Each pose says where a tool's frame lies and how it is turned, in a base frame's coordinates. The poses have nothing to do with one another.
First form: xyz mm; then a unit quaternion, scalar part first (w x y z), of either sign.
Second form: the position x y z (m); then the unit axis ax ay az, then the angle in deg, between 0 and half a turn. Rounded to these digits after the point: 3 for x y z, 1 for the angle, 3 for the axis.
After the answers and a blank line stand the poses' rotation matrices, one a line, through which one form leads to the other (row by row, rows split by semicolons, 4 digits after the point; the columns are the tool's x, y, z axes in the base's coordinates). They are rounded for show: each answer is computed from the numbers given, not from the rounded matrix.
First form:
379, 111, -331, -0.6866, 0.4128, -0.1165, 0.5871
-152, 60, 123, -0.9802, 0.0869, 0.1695, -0.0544
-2, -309, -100, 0.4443, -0.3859, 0.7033, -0.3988
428, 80, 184, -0.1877, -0.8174, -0.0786, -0.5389
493, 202, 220, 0.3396, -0.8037, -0.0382, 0.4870
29, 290, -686, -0.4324, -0.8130, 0.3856, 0.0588
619, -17, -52, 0.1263, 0.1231, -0.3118, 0.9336
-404, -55, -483, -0.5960, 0.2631, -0.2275, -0.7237
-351, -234, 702, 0.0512, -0.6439, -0.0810, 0.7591
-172, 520, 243, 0.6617, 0.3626, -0.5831, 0.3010
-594, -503, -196, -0.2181, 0.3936, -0.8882, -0.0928
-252, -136, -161, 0.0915, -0.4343, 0.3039, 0.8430
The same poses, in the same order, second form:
0.379, 0.111, -0.331, -0.568, 0.160, -0.807, 93.3
-0.152, 0.060, 0.123, -0.439, -0.856, 0.275, 22.9
-0.002, -0.309, -0.100, -0.431, 0.785, -0.445, 127.2
0.428, 0.080, 0.184, 0.832, 0.080, 0.549, 158.4
0.493, 0.202, 0.220, -0.855, -0.041, 0.518, 140.3
0.029, 0.290, -0.686, 0.902, -0.428, -0.065, 128.8
0.619, -0.017, -0.052, 0.124, -0.314, 0.941, 165.5
-0.404, -0.055, -0.483, -0.328, 0.283, 0.901, 106.8
-0.351, -0.234, 0.702, -0.645, -0.081, 0.760, 174.1
-0.172, 0.520, 0.243, 0.484, -0.778, 0.401, 97.1
-0.594, -0.503, -0.196, -0.403, 0.910, 0.095, 154.8
-0.252, -0.136, -0.161, -0.436, 0.305, 0.847, 169.5

0.2835 0.7100 0.6446; -0.9023 -0.0301 0.4300; 0.3247 -0.7036 0.6321
0.9366 -0.0772 -0.3417; 0.1361 0.9790 0.1519; 0.3228 -0.1888 0.9274
-0.3074 -0.1884 0.9328; -0.8972 0.3841 -0.2180; -0.3172 -0.9039 -0.2871
0.4068 -0.0738 0.9105; 0.3308 -0.9172 -0.2221; 0.8515 0.3916 -0.3487
0.5227 -0.2694 -0.8088; 0.3922 -0.7664 0.5087; -0.7569 -0.5831 -0.2949
0.6957 -0.5761 -0.4290; -0.6778 -0.3287 -0.6577; 0.2378 0.7484 -0.6192
-0.9378 -0.3126 0.1511; 0.1591 -0.7736 -0.6133; 0.3086 -0.5511 0.7752
-0.1511 -0.9824 -0.1096; 0.7430 -0.1860 0.6429; -0.6520 0.0157 0.7580
-0.1656 0.0266 -0.9858; 0.1820 -0.9816 -0.0570; -0.9693 -0.1889 0.1577
0.1387 -0.8213 -0.5534; -0.0245 0.5558 -0.8309; 0.9900 0.1288 0.0570
-0.5950 -0.7397 0.3144; -0.6587 0.6729 0.3365; -0.4605 -0.0068 -0.8876
-0.6060 -0.4182 -0.6766; -0.1097 -0.7985 0.5919; -0.7878 0.4329 0.4381

